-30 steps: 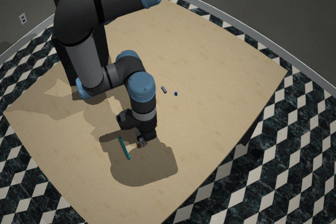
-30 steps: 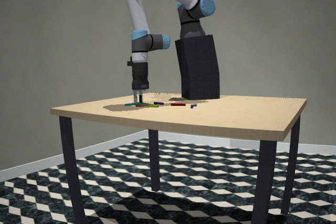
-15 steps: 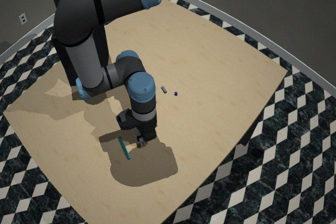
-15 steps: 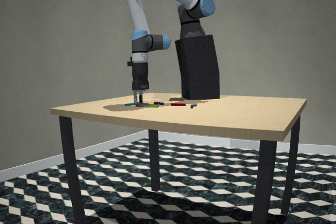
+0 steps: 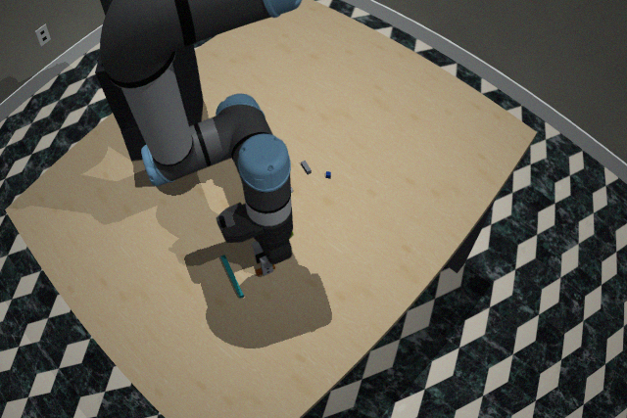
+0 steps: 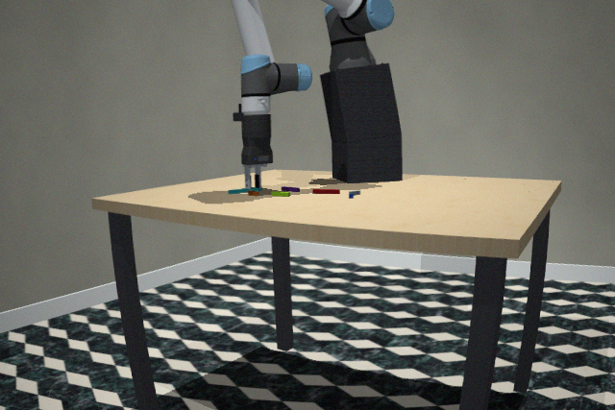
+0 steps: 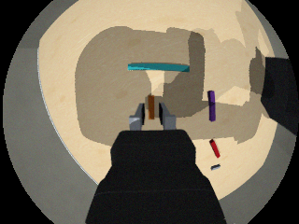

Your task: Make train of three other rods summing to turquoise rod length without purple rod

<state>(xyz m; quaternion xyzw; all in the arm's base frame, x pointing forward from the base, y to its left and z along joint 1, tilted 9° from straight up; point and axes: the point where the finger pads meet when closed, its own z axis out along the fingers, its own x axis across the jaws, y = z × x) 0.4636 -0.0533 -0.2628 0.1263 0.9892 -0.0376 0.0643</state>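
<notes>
My hand is 3 cm above the orange rod. The rest, counted from my hand: lime rod: 3 cm behind, 7 cm to the left, 3 cm below; then purple rod: 11 cm behind, 3 cm to the left, 3 cm below; then turquoise rod: 3 cm behind, 6 cm to the right, 3 cm below.
</notes>
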